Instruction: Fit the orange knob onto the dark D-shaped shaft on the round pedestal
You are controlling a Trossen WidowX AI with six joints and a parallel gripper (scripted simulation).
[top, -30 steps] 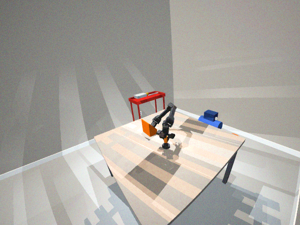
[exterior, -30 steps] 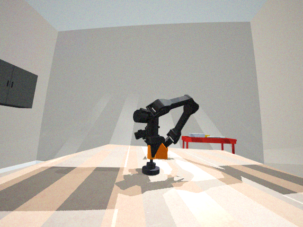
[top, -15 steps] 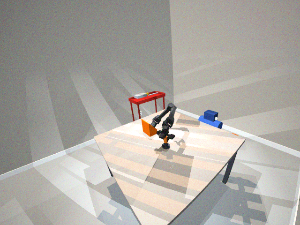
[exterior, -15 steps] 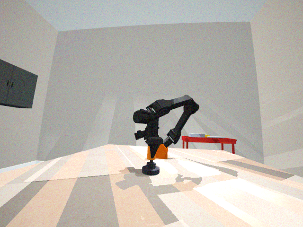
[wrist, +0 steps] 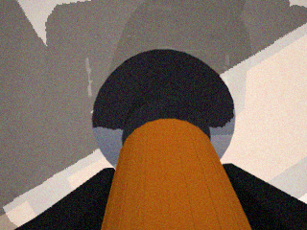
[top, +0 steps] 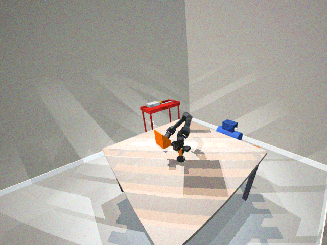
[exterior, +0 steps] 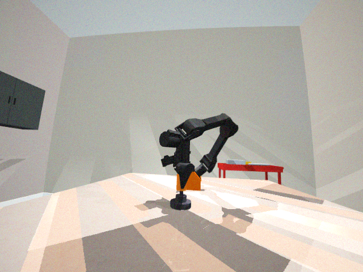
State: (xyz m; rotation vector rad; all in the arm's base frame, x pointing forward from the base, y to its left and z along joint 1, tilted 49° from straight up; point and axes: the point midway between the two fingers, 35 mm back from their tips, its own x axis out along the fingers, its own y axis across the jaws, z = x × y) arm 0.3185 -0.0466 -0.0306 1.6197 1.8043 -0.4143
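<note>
The orange knob is 2 cm above my gripper tip. Round my gripper tip: dark round pedestal 4 cm below.
</note>
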